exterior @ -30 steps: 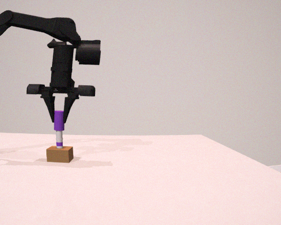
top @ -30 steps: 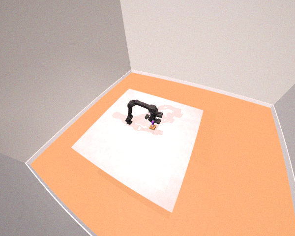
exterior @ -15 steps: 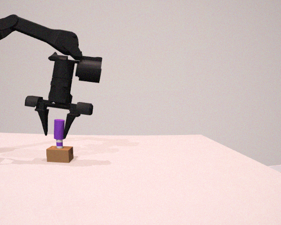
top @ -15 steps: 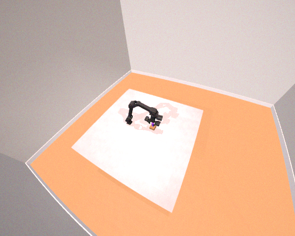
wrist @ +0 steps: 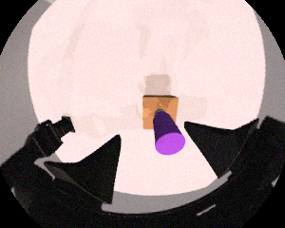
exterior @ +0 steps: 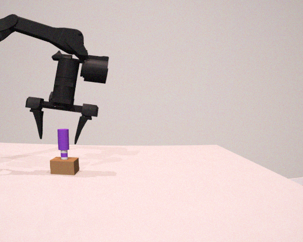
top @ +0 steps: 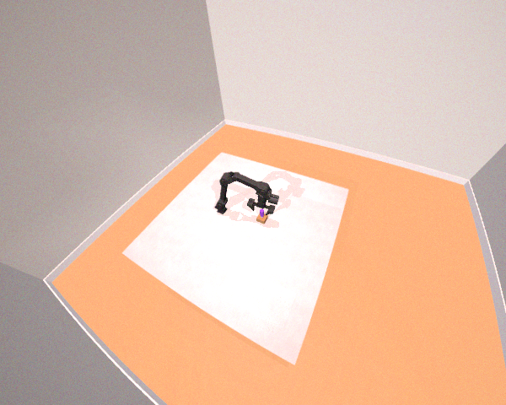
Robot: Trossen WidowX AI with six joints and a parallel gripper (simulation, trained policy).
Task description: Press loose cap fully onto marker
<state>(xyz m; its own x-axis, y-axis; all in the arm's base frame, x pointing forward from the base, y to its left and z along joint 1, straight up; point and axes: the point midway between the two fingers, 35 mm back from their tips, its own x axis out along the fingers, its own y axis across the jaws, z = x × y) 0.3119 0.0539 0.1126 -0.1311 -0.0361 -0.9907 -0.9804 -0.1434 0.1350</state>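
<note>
The purple cap is 1 cm ahead of my gripper tip and 1 cm above it. The rest, counted from my gripper tip: brown holder block 6 cm below, 1 cm to the left, 1 cm ahead.
</note>
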